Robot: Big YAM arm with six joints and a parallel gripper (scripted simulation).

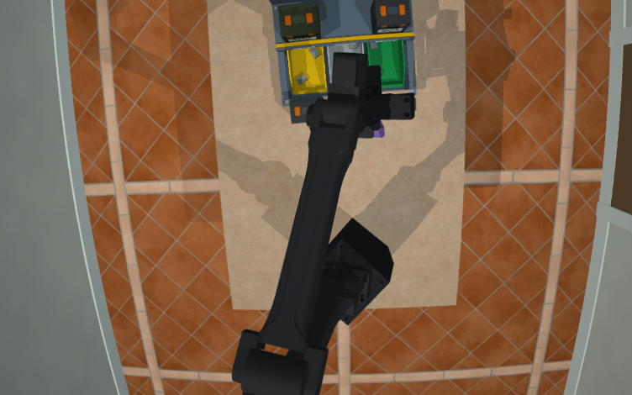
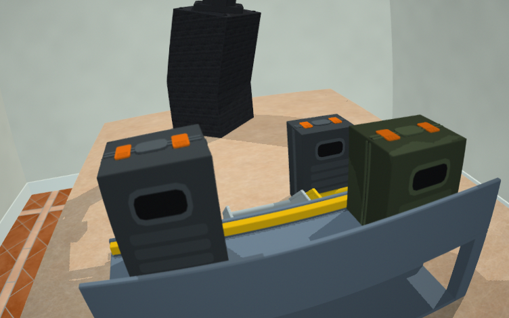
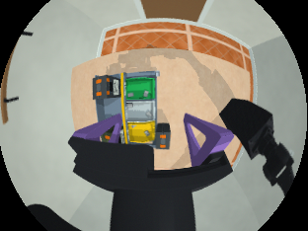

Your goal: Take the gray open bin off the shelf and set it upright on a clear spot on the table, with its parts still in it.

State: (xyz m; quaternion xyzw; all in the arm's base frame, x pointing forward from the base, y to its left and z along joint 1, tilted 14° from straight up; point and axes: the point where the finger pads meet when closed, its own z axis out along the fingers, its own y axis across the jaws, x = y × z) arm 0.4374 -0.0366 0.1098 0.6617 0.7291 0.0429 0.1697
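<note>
My hand is 11 cm short of the gray open bin, 6 cm to the right of it and 32 cm above it. Round my hand: green bin: 13 cm ahead, 5 cm to the right, 32 cm below; yellow bin: 9 cm ahead, 18 cm to the left, 32 cm below; yellow rail: 16 cm ahead, 7 cm to the left, 26 cm below.
</note>
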